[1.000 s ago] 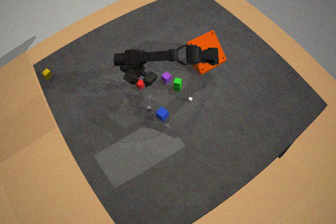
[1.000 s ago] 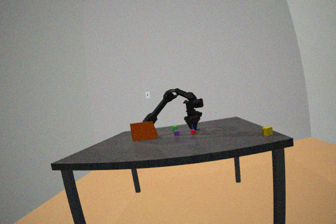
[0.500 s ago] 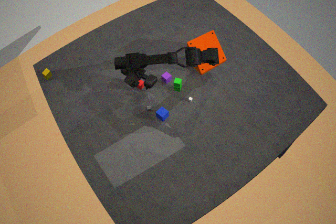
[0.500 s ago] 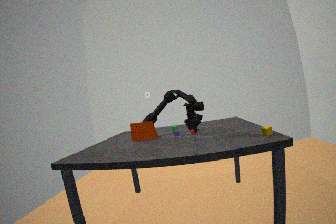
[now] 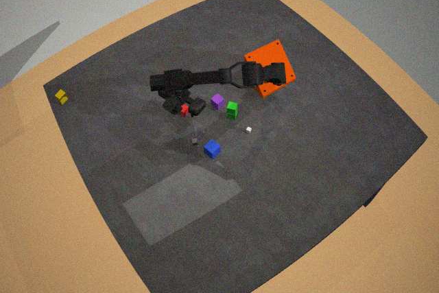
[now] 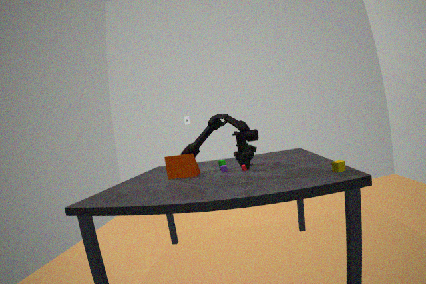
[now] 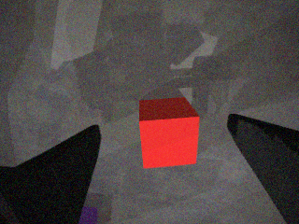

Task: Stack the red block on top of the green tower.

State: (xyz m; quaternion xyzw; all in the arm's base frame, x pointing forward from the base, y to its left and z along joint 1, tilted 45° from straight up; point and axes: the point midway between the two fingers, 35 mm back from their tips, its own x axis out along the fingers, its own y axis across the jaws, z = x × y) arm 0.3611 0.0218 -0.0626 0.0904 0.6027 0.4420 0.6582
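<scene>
The red block is 1 cm above my gripper tip. From my gripper tip the other things lie so: purple block 13 cm behind, 3 cm to the left, 1 cm above; blue block 21 cm to the left, 2 cm behind, 1 cm above; small grey cube 14 cm to the left, 2 cm ahead.
</scene>
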